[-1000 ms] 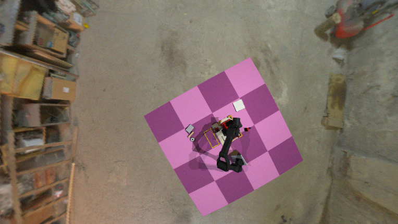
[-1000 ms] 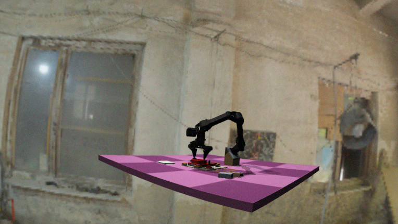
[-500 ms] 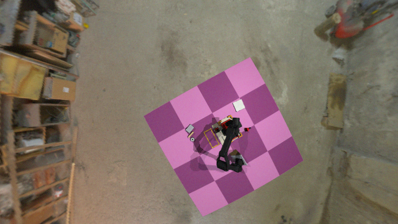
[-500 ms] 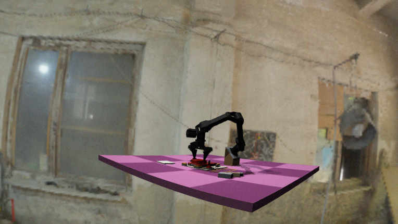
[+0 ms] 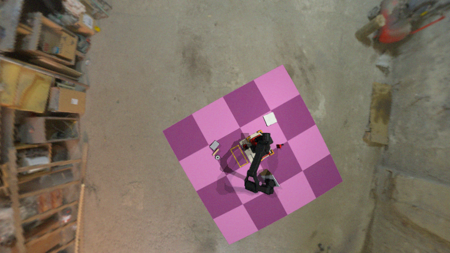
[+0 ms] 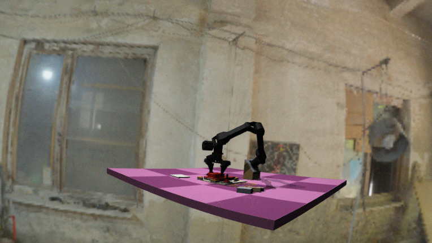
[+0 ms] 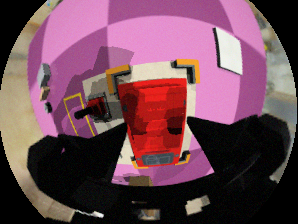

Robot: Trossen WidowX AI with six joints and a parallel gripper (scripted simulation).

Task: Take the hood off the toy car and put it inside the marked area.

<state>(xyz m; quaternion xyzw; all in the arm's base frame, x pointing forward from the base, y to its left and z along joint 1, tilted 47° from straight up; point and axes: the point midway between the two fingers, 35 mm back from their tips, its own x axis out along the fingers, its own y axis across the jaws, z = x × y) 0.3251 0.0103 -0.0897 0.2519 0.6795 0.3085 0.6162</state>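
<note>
Now: gripper tip right at the hood. From my gripper tip the other things lie so: beige stick 9 cm ahead, 38 cm to the left, 3 cm below; wheel 4 cm ahead, 38 cm to the left, 3 cm below; white flat tile 14 cm ahead, 20 cm to the right, 4 cm below.
</note>
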